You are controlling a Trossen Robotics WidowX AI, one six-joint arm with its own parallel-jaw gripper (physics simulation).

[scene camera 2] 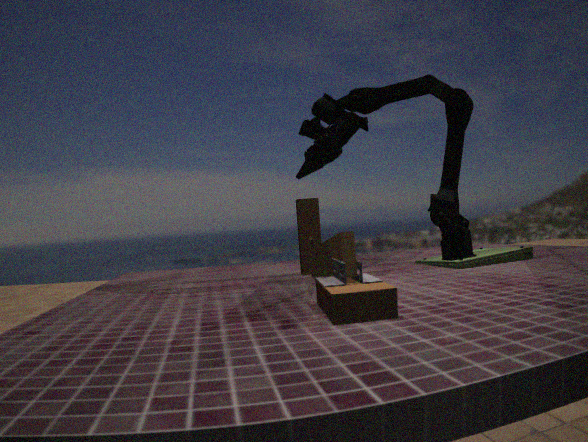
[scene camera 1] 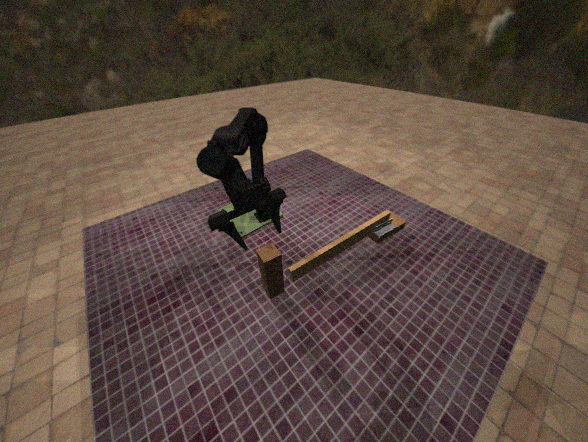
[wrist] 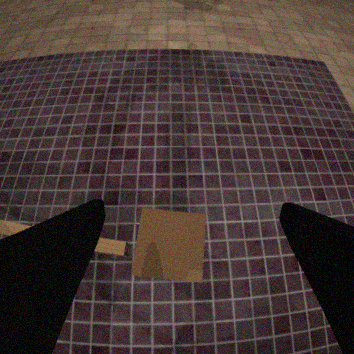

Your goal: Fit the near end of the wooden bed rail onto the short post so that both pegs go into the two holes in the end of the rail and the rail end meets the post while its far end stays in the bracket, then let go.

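Frame: origin at the arm's base, x up, y right, z ahead, level; metres.
Where they show: gripper, fingertip midpoint: [scene camera 2: 300,176] [scene camera 1: 264,241] [wrist: 194,209]; arm's base, origin of the base link: [scene camera 2: 459,257] [scene camera 1: 263,215].
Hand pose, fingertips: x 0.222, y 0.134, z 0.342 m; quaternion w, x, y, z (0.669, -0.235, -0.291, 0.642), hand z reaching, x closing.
Observation:
Things, the pixels of their top centre, and the offset from my fingertips. "pt": a spot on its surface instead. Level surfaces: height alone.
- low wooden block, middle of its top: [scene camera 2: 351,283] [scene camera 1: 385,223] dx -0.202, dy -0.516, dz -0.013 m
- short upright post, surface spot: [wrist: 172,245] pt dx -0.058, dy -0.009, dz -0.012 m
- purple tiled surface, its level: dx -0.238 m
The wooden rail [scene camera 1: 340,243] [scene camera 2: 343,250] [wrist: 112,246] stands on its narrow edge. Its far end is between the metal plates of the bracket [scene camera 2: 339,271], on a low wooden block [scene camera 1: 396,231] [scene camera 2: 357,302]. Its near end is close to the short upright post [scene camera 1: 271,272] [scene camera 2: 309,237] [wrist: 172,245], with a narrow gap between them. The pegs and the holes cannot be made out. My gripper [scene camera 1: 263,240] [scene camera 2: 298,177] [wrist: 194,209] is open and empty. It hangs above the post, tilted downward, with its fingers wide apart.
The arm's green base plate [scene camera 1: 248,223] [scene camera 2: 510,255] lies behind the post in scene camera 1's view. The post, rail and block are on a purple tiled surface [scene camera 1: 225,360] [scene camera 2: 210,370] [wrist: 240,150], with tan paving [scene camera 1: 45,310] [wrist: 175,25] beyond its edges.

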